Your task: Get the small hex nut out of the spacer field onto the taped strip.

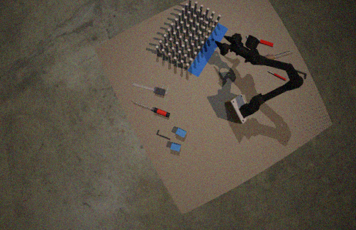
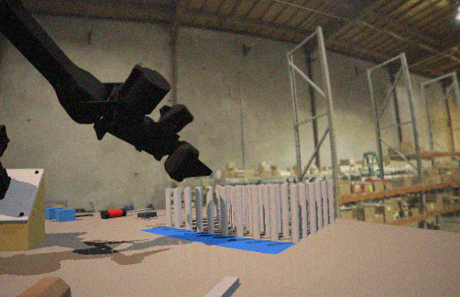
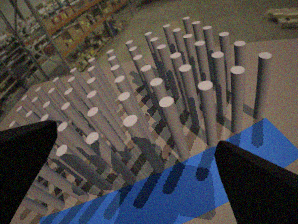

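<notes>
Now: gripper tip 39 cm to the left of the wooden-handled tool, 27 cm past it and 15 cm above it. Also, from my gripper tip: blue taped strip 16 cm below, 4 cm to the left, 1 cm ahead.
</notes>
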